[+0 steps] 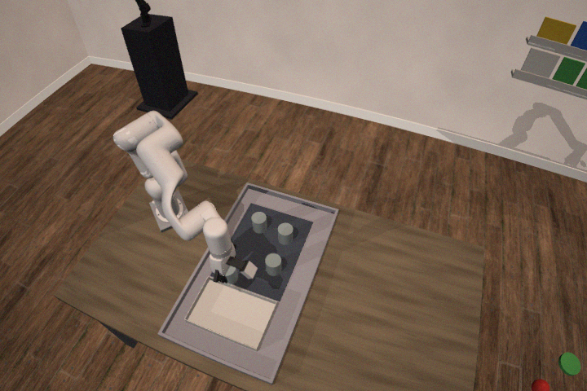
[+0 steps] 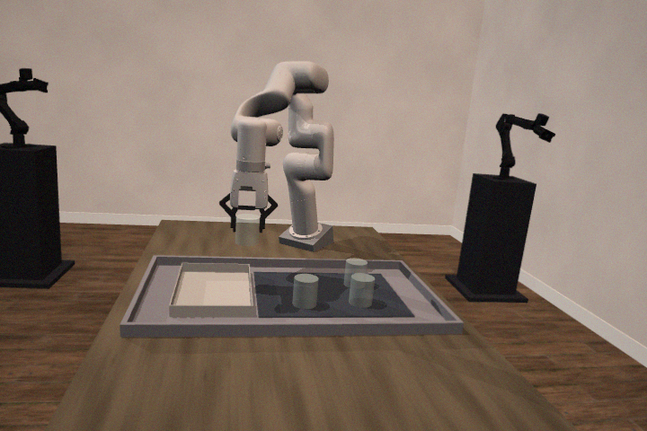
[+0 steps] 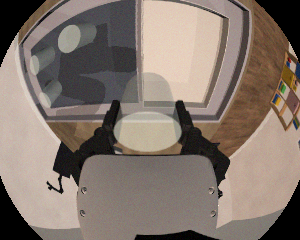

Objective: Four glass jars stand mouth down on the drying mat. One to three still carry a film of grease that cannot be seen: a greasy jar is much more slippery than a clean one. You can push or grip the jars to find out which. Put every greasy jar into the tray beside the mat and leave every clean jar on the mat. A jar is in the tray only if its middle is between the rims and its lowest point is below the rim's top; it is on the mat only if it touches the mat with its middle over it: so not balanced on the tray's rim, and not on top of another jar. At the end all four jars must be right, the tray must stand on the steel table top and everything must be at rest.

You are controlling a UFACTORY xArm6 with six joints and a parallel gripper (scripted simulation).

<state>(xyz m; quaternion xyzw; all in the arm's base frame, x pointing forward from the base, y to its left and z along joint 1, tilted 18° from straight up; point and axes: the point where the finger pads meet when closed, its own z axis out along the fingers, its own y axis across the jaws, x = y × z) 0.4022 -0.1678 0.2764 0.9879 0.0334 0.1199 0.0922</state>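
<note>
Now: the cream tray 3 cm ahead of my hand, 8 cm to the right of it and 18 cm below it. From my hand the other things lie so: steel table top (4 cm ahead, 13 cm to the left, 19 cm below); then dark drying mat (2 cm ahead, 24 cm to the left, 18 cm below).
</note>
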